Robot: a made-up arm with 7 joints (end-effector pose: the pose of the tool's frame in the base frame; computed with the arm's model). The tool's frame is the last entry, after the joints.
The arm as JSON. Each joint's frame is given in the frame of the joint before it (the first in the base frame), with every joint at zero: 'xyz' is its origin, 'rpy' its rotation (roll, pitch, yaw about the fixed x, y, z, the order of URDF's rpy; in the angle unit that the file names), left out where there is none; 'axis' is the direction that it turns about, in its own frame. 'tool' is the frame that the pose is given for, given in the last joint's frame.
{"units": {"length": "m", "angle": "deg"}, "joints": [
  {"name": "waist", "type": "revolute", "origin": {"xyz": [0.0, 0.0, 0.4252]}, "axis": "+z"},
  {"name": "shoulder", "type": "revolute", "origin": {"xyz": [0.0, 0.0, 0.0]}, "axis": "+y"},
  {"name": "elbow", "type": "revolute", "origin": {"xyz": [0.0, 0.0, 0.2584]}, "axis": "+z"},
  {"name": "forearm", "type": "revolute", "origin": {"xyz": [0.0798, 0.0, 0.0]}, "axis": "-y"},
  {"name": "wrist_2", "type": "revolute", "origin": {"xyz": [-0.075, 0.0, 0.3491]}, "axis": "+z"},
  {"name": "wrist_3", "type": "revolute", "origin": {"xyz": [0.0, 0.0, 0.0]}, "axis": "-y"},
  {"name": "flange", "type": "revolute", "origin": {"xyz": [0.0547, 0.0, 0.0]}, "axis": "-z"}
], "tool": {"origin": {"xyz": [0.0, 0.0, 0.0], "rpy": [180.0, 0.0, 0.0]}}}
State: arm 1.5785 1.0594 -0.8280 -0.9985 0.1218 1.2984 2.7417
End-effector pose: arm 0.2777 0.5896 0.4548 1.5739 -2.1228 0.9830
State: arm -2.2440 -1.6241 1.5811 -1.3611 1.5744 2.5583 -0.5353
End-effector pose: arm 0.5975 0.0506 0.4444 2.4197 0.1166 1.0888
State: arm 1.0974 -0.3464 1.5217 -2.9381 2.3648 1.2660 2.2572
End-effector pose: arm -0.2007 0.1480 0.3153 1.0582 -0.9490 -0.7474
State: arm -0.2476 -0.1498 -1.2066 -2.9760 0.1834 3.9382 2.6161
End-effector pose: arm 0.0245 -0.2420 0.4086 1.3241 1.9305 -1.0106
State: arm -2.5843 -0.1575 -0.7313 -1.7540 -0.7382 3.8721 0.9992
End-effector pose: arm -0.3610 0.0707 0.7766 0.0280 -1.0734 0.5102
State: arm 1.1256 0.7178 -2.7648 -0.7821 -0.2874 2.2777 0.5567
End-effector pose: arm 0.1916 0.1424 1.0540 0.5286 -0.8593 1.4308
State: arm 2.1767 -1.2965 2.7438 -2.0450 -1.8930 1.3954 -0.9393
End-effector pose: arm -0.0121 -0.3196 0.0469 -0.7201 -1.3066 2.4003
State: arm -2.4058 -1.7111 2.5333 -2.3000 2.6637 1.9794 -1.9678
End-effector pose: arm 0.1547 -0.1906 0.0892 -3.0719 0.0453 -0.3809
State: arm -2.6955 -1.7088 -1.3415 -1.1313 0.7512 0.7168 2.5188
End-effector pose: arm 0.2594 0.5586 0.4808 1.1237 0.6789 -1.7349
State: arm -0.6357 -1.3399 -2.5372 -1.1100 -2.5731 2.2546 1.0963
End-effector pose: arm -0.5786 0.1183 0.2154 0.3052 -2.0367 -1.3193
